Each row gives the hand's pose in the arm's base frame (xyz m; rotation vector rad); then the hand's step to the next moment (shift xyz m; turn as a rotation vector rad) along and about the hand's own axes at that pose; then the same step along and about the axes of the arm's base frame.
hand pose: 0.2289 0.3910 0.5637 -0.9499 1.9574 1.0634
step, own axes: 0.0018 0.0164 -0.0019 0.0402 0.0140 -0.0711
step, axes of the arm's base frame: -0.0152 0.0043 0.0052 -0.0477 -0.0678 0.0010
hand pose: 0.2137 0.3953 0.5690 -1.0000 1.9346 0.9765
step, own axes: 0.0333 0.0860 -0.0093 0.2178 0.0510 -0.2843
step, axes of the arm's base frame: -0.0912 0.0168 0.0003 -0.2105 -0.2906 -0.0461
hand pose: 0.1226 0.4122 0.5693 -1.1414 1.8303 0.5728
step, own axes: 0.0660 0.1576 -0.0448 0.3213 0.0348 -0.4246
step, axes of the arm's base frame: -0.1708 0.0097 -0.0441 -0.2772 -0.4516 -0.0628
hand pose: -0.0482 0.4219 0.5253 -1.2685 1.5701 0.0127
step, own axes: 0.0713 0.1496 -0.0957 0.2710 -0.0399 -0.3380
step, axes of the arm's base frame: -0.1627 -0.0395 -0.0927 -0.1709 -0.3994 -0.0229
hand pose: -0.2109 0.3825 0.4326 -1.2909 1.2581 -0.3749
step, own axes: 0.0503 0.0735 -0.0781 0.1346 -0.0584 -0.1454
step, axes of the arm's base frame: -0.0779 -0.0556 -0.0699 -0.0502 -0.1997 0.0167
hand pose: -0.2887 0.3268 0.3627 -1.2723 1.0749 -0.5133
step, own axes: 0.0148 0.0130 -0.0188 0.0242 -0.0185 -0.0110
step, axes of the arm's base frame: -0.0125 -0.0181 -0.0161 0.0059 -0.0304 0.0094
